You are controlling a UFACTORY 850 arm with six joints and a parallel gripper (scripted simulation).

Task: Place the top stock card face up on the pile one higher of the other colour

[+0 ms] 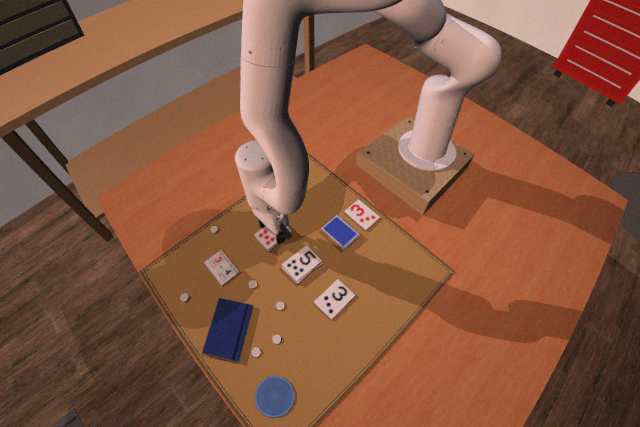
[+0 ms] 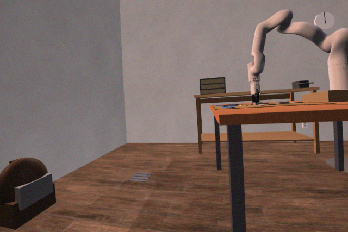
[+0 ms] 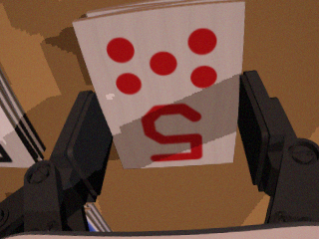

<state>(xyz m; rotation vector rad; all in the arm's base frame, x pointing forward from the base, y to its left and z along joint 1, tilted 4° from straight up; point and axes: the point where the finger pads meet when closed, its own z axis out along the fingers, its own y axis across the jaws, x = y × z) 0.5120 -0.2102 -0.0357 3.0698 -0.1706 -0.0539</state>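
The black 6 card is 20 mm below my hand. Round my hand: brown card cloth: 60 mm ahead, 120 mm to the left, 40 mm below; red 5 card: 10 mm below; black 5 card: 20 mm ahead, 120 mm to the left, 20 mm below.
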